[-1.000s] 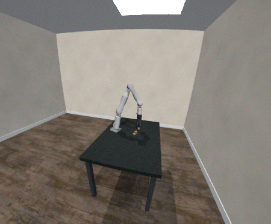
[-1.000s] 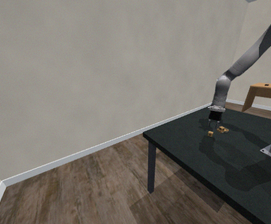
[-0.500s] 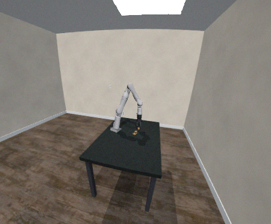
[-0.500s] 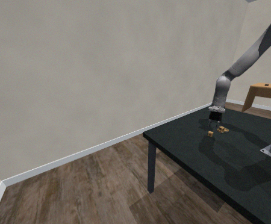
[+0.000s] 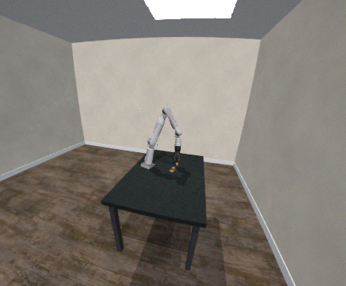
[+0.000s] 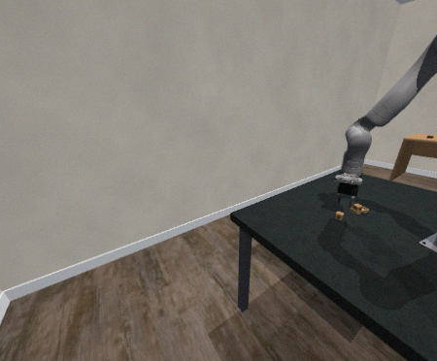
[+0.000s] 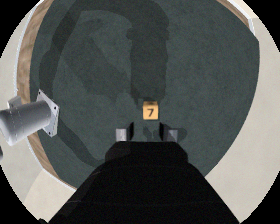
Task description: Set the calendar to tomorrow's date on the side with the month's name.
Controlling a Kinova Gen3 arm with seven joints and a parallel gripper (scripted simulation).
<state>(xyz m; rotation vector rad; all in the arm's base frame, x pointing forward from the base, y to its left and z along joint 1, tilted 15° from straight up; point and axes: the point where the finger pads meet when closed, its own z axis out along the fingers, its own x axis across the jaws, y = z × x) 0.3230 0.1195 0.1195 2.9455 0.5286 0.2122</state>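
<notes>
The wooden date cube is 1 cm ahead of my hand and 8 cm below it.
</notes>
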